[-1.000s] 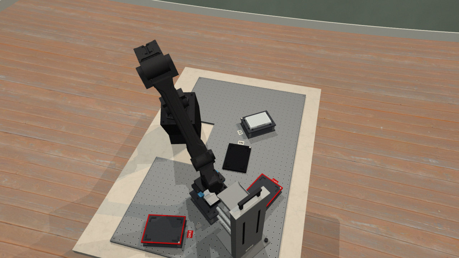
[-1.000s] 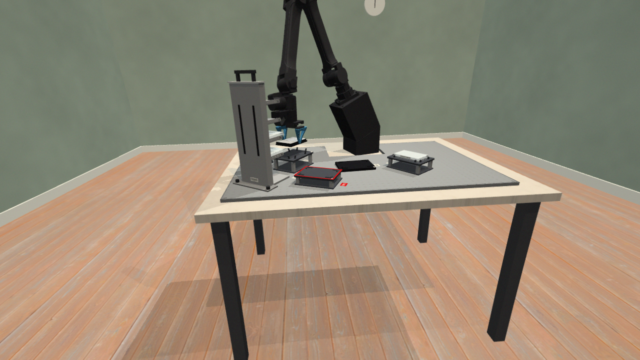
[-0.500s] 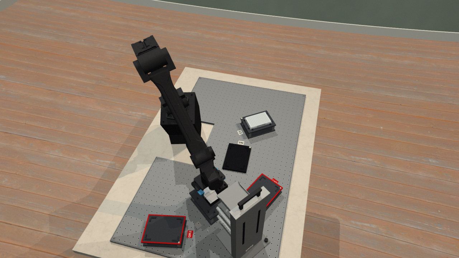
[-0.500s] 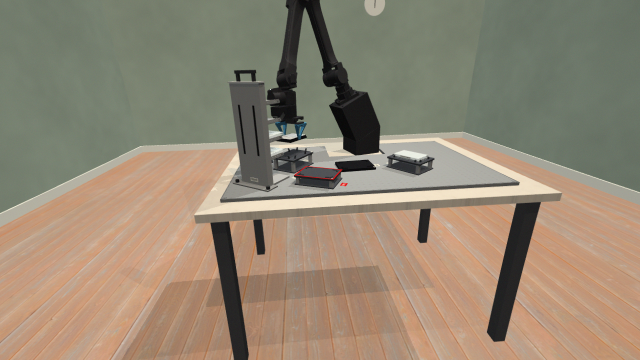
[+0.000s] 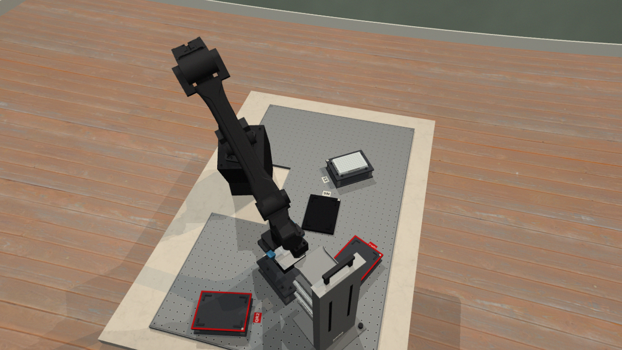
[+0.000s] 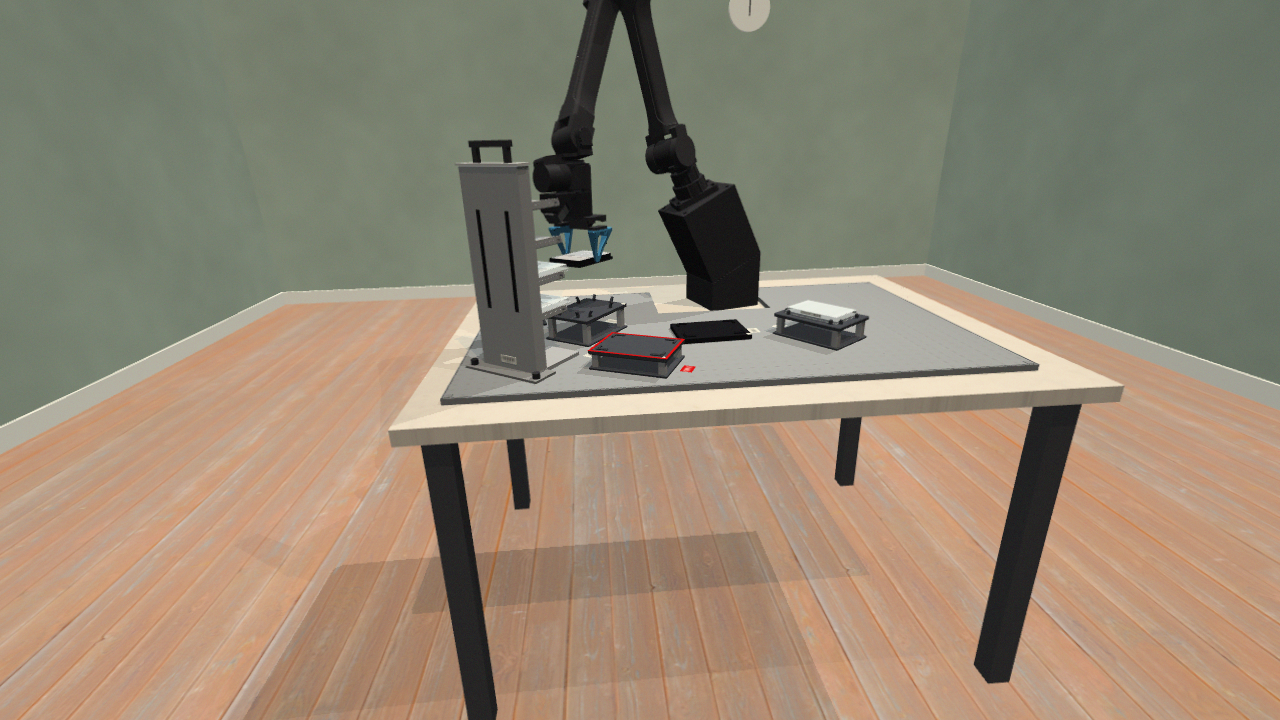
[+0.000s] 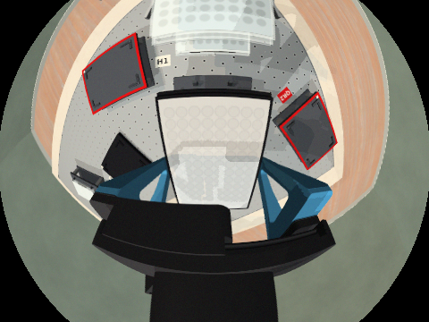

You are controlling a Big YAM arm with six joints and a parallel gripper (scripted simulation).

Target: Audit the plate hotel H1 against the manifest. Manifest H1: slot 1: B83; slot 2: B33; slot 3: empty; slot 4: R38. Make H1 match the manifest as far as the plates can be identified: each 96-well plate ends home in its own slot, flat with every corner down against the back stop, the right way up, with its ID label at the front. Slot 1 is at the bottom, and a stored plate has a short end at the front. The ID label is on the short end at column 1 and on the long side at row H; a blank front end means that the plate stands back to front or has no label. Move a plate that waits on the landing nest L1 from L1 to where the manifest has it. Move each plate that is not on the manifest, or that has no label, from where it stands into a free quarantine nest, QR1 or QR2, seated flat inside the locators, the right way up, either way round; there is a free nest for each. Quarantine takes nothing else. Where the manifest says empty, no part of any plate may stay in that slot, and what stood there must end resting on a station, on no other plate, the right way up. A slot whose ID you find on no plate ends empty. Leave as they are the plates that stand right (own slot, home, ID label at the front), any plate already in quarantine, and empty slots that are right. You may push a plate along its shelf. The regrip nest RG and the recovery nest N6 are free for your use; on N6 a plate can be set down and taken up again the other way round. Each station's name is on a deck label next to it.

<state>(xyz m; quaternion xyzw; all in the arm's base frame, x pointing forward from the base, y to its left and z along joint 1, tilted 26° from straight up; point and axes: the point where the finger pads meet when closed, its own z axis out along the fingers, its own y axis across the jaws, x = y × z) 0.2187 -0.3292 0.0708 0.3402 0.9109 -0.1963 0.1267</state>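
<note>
The red-edged quarantine nest QR1 is 22 cm ahead of my hand, 8 cm to the left of it and 15 cm below it. Round my hand: plate hotel H1: 18 cm ahead, 17 cm to the right, 1 cm above; then H1 deck label: 15 cm ahead, 18 cm below; then regrip nest RG: 13 cm below.
</note>
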